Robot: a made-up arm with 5 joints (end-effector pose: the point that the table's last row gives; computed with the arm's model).
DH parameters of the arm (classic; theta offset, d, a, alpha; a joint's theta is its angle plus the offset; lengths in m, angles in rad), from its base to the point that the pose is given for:
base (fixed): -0.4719 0 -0.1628 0
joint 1: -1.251 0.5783 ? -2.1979
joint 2: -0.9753 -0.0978 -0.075 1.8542
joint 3: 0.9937 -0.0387 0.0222 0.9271
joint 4: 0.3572 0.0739 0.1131 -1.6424
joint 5: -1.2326 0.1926 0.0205 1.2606
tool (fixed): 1.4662 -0.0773 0 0
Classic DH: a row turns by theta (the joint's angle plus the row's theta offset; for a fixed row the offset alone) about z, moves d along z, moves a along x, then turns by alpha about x.
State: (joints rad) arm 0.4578 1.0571 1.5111 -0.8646 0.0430
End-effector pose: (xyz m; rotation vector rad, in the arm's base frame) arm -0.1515 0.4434 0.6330 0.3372 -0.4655 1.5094
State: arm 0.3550 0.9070 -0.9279 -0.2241 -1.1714
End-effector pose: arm -0.1418 0.0955 0.8134 -2.1374 -0.7127 -0.8026
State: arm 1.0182 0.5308 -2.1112 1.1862 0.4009
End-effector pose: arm -0.2350 0.2744 0.6670 -1.9564 -1.0465 0.9456
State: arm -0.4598 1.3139 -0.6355 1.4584 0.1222
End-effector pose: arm 0.0124 0.3253 0.8072 -1.4395 -1.0470 0.4008
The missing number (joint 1, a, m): -0.0765
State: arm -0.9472 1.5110 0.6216 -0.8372 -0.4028
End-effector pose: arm -0.0056 -0.0787 0.6158 -0.4482 -0.2527 -1.1672
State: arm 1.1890 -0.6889 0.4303 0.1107 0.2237
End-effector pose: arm -0.4338 0.0980 0.4436 0.6025 0.6603 -2.6089
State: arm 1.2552 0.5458 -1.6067 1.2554 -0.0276
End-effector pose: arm -0.3898 0.2542 0.6542 -1.5453 -2.0849 1.3322
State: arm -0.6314 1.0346 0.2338 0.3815 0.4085
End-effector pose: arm 0.0719 0.2009 0.7788 -0.5709 -0.9014 0.3075
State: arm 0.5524 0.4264 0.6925 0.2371 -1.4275
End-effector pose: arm -0.2774 0.3152 0.7618 -0.2709 -2.1051 0.4227
